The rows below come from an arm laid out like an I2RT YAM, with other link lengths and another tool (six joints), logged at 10 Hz.
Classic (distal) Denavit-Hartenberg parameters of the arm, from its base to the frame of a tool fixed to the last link. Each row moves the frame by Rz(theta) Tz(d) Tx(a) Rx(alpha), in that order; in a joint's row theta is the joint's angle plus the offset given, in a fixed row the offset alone. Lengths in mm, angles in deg.
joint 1: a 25; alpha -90; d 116.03; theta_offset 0
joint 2: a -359.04; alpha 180; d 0; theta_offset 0
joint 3: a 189.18; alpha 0; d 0; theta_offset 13.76
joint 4: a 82.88; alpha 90; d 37.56; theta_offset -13.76
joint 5: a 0; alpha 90; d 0; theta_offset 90
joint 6: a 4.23; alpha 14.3; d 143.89; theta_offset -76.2
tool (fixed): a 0; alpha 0; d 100.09; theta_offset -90
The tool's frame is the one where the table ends.
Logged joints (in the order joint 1, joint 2, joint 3, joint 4, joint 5, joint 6), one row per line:
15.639 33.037 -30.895 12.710 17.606 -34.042
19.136 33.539 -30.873 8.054 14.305 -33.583
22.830 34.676 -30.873 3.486 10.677 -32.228
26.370 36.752 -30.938 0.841 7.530 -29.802
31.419 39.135 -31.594 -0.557 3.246 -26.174
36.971 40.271 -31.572 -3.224 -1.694 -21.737
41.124 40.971 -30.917 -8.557 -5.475 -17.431
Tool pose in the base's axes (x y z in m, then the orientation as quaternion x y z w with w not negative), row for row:
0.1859 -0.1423 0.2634 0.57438 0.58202 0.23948 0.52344
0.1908 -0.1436 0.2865 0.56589 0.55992 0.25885 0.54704
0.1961 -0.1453 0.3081 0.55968 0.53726 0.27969 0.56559
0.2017 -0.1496 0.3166 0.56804 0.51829 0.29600 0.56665
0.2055 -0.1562 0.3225 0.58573 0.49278 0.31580 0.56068
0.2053 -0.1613 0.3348 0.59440 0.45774 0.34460 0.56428
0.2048 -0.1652 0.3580 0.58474 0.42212 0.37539 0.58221
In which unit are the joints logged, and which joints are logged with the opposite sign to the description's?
The joints are logged in degrees. Opposite sign: joint 1, joint 3, joint 4.
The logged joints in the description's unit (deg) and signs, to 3 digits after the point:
-15.639 33.037 30.895 -12.710 17.606 -34.042
-19.136 33.539 30.873 -8.054 14.305 -33.583
-22.830 34.676 30.873 -3.486 10.677 -32.228
-26.370 36.752 30.938 -0.841 7.530 -29.802
-31.419 39.135 31.594 0.557 3.246 -26.174
-36.971 40.271 31.572 3.224 -1.694 -21.737
-41.124 40.971 30.917 8.557 -5.475 -17.431

